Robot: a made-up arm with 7 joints. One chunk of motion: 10 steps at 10 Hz.
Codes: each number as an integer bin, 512 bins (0 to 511) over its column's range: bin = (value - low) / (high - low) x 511, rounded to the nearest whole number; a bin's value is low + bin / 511 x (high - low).
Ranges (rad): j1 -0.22..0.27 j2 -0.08..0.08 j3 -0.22..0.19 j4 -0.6..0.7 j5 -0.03..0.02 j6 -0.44..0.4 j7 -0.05..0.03
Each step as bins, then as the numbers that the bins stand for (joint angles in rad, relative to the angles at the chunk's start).
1 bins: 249 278 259 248 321 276 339
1 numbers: 0.0188 0.0070 -0.0122 0.0309 0.0014 0.0137 0.0031
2 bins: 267 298 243 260 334 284 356
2 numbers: 0.0360 0.0133 -0.0250 0.0614 0.0027 0.0268 0.0057
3 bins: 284 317 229 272 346 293 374
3 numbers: 0.0523 0.0193 -0.0363 0.0920 0.0039 0.0416 0.0086
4 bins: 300 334 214 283 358 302 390
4 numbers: 0.0677 0.0246 -0.0483 0.1200 0.0050 0.0564 0.0111
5 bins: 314 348 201 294 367 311 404
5 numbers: 0.0811 0.0290 -0.0587 0.1479 0.0059 0.0712 0.0132
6 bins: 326 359 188 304 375 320 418
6 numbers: 0.0926 0.0324 -0.0692 0.1734 0.0067 0.0860 0.0154
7 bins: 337 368 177 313 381 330 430
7 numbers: 0.1032 0.0352 -0.0780 0.1963 0.0073 0.1025 0.0173
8 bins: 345 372 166 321 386 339 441
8 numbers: 0.1108 0.0365 -0.0868 0.2166 0.0078 0.1173 0.0190
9 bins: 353 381 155 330 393 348 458
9 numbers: 0.1185 0.0393 -0.0956 0.2395 0.0085 0.1321 0.0217
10 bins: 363 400 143 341 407 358 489
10 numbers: 0.1281 0.0452 -0.1053 0.2675 0.0098 0.1485 0.0266
